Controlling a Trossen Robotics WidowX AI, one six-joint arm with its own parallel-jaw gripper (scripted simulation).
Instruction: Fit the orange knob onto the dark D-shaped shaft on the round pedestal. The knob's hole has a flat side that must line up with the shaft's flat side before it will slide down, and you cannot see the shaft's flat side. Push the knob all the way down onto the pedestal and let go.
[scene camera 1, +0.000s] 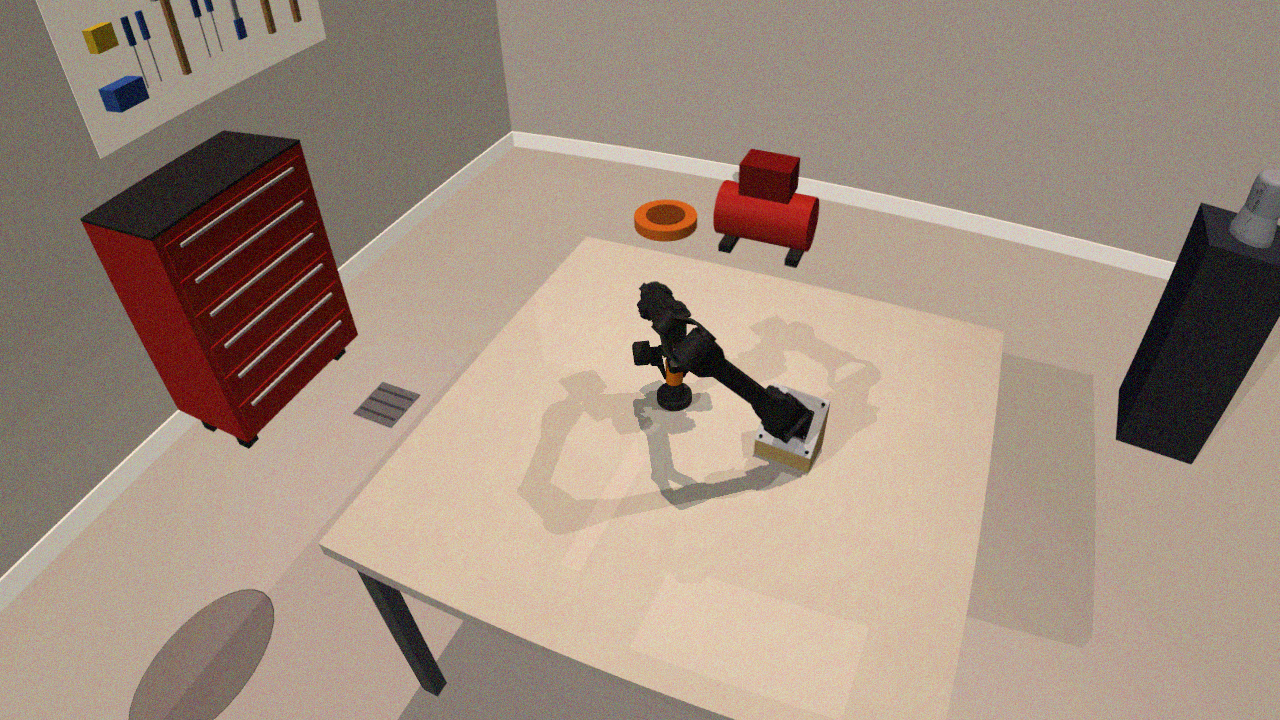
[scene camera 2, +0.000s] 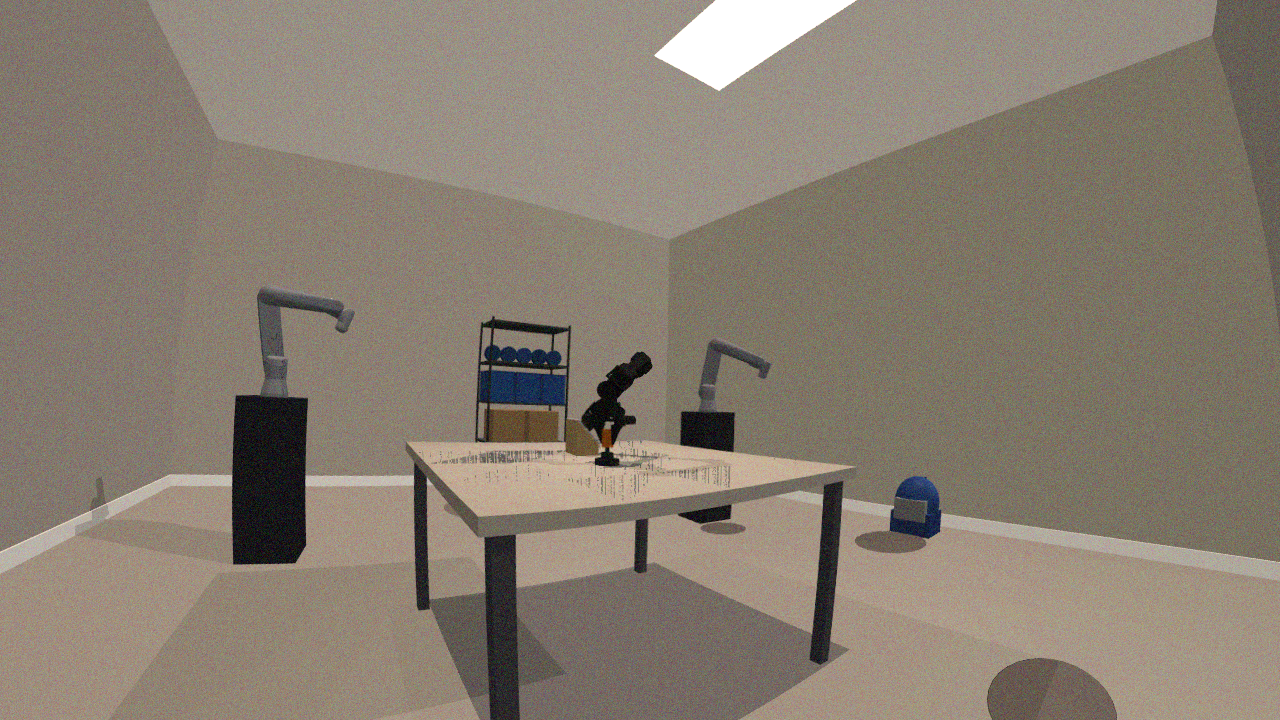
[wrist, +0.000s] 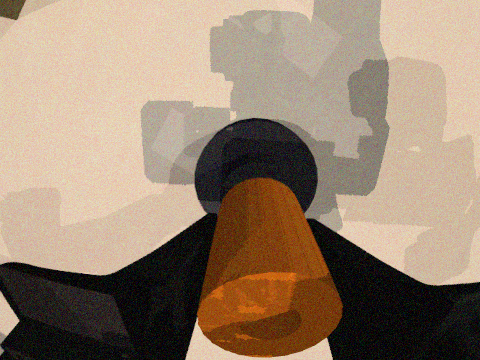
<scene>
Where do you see a round pedestal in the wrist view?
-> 249, 148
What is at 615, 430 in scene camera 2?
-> My gripper.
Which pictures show my gripper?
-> Scene camera 1, scene camera 2 and the wrist view: all of them.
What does my gripper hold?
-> An orange knob.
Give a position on a round pedestal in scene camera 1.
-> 672, 398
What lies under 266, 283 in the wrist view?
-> An orange knob.
</scene>
